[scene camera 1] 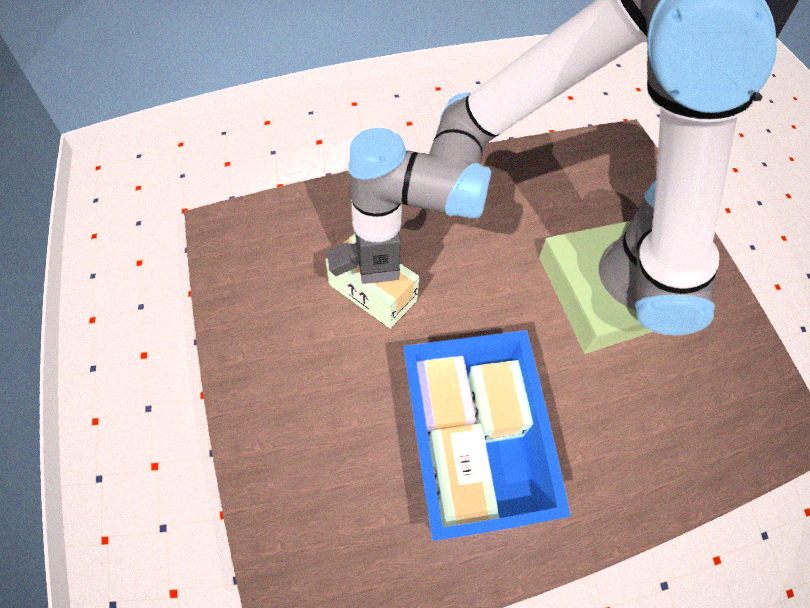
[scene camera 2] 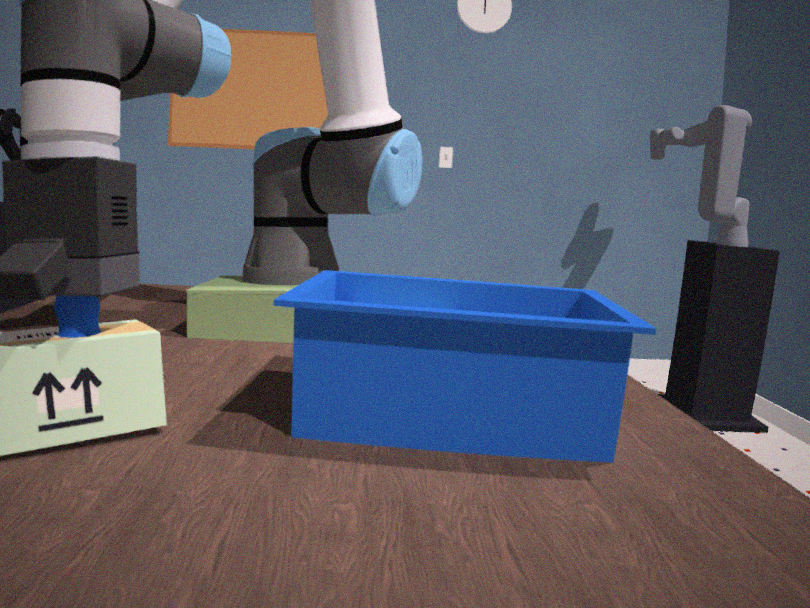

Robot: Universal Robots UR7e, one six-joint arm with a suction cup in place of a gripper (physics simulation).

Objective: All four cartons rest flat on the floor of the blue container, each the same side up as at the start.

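Seen in the pictures: hand, tool point: (scene camera 2: 80, 349); arm's base, link origin: (scene camera 1: 635, 276) (scene camera 2: 291, 280).
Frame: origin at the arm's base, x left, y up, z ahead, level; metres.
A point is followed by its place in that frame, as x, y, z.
Observation:
A pale green carton (scene camera 1: 366, 301) @(-0.045, -0.024, 0.505) (scene camera 2: 124, 386) @(-0.028, -0.020, 0.490) is at the back left of the table, arrows pointing up, nearly level; a thin dark gap shows under its edge in scene camera 2. My gripper (scene camera 2: 78, 331) has its blue suction cup on the carton's top and holds it; the gripper body hides the cup in scene camera 1. The blue container (scene camera 1: 503, 522) @(0.382, 0.053, 0.371) (scene camera 2: 457, 392) @(0.237, -0.014, 0.454) holds three cartons: a lilac-edged one (scene camera 1: 444, 392) @(0.163, 0.024, 0.410) back left, a green-edged one (scene camera 1: 503, 395) @(0.185, 0.023, 0.319) back right, and a barcode-labelled one (scene camera 1: 465, 471) @(0.293, 0.024, 0.404) front left. Its walls hide them in scene camera 2.
Inside the container, bare blue floor shows at the front right. The robot base stands on a green block (scene camera 1: 569, 281) @(-0.009, 0.005, 0.138) (scene camera 2: 238, 314) @(-0.041, -0.030, 0.143) to the right and behind. A black pedestal (scene camera 2: 726, 333) with a small grey arm stands beyond the table in scene camera 2.

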